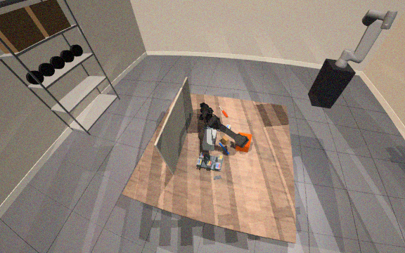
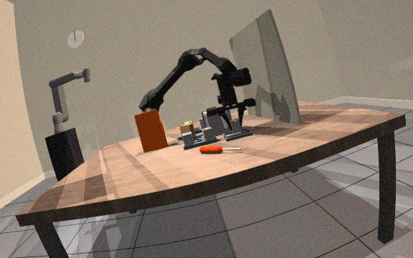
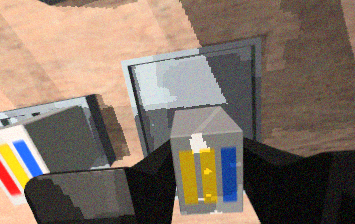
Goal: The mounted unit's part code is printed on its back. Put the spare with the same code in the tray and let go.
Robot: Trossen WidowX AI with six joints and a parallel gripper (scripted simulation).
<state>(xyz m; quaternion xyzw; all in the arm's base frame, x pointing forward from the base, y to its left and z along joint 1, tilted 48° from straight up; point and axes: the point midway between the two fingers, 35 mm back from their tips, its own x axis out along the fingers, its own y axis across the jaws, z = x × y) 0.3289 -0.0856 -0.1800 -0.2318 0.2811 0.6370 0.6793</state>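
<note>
Now: the grey spare 20 mm above my gripper tip. Round my gripper tip: grey mounted unit (200 mm to the left, 40 mm behind, 30 mm above); then white panel (210 mm to the left, 200 mm ahead, 200 mm above); then grey tray (20 mm below).
</note>
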